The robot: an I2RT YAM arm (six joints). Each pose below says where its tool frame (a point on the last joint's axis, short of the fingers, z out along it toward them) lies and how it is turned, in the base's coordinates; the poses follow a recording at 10 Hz.
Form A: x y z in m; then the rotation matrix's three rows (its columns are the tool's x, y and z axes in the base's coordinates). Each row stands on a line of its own.
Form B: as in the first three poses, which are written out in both.
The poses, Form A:
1:
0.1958 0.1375 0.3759
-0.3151 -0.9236 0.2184
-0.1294 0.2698 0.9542
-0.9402 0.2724 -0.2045
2:
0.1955 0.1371 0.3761
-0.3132 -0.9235 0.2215
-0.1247 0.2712 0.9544
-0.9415 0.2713 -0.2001
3:
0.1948 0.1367 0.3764
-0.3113 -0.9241 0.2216
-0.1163 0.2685 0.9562
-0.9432 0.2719 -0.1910
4:
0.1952 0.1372 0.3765
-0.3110 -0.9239 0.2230
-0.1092 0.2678 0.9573
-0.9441 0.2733 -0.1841
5:
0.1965 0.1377 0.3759
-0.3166 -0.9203 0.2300
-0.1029 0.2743 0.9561
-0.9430 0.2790 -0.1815
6:
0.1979 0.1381 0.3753
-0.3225 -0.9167 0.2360
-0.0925 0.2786 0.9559
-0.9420 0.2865 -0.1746
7:
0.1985 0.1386 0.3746
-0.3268 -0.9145 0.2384
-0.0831 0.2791 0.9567
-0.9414 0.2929 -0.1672
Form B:
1:
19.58 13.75 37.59
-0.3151 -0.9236 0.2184
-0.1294 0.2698 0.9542
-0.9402 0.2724 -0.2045

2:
19.55 13.71 37.61
-0.3132 -0.9235 0.2215
-0.1247 0.2712 0.9544
-0.9415 0.2713 -0.2001

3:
19.48 13.67 37.64
-0.3113 -0.9241 0.2216
-0.1163 0.2685 0.9562
-0.9432 0.2719 -0.1910

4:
19.52 13.72 37.65
-0.3110 -0.9239 0.2230
-0.1092 0.2678 0.9573
-0.9441 0.2733 -0.1841

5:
19.65 13.77 37.59
-0.3166 -0.9203 0.2300
-0.1029 0.2743 0.9561
-0.9430 0.2790 -0.1815

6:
19.79 13.81 37.53
-0.3225 -0.9167 0.2360
-0.0925 0.2786 0.9559
-0.9420 0.2865 -0.1746

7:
19.85 13.86 37.46
-0.3268 -0.9145 0.2384
-0.0831 0.2791 0.9567
-0.9414 0.2929 -0.1672

